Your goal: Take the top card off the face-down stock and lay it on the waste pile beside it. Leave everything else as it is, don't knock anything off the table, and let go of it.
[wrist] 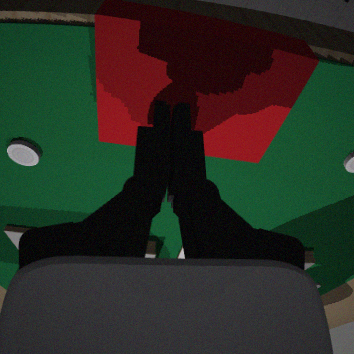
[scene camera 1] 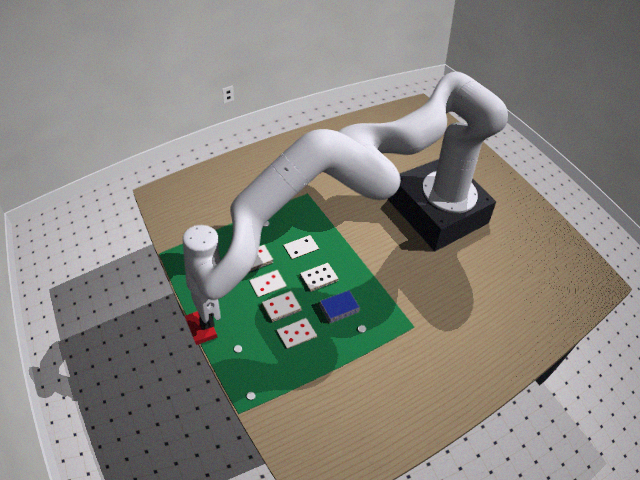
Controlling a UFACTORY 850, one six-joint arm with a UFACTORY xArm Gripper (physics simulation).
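Observation:
The face-down stock [scene camera 1: 339, 305] is a blue-topped stack on the right part of the green mat. A face-up pile with six black pips [scene camera 1: 319, 276] lies beside it and looks like the waste pile. My gripper [scene camera 1: 207, 323] [wrist: 168, 121] is shut with its black fingertips together and no card between them. It points down over the red block [scene camera 1: 205, 335] [wrist: 240, 135] at the mat's far left edge, well away from the stock. The stock and the six-pip pile cannot be made out in the wrist view.
Face-up cards with five [scene camera 1: 296, 333], four [scene camera 1: 281, 305] and three red pips [scene camera 1: 267, 282] lie in a row. A card with two black pips [scene camera 1: 301, 246] lies behind. White discs [scene camera 1: 237, 348] [wrist: 23, 153] sit on the green mat [scene camera 1: 385, 316]. The table edge borders the red block.

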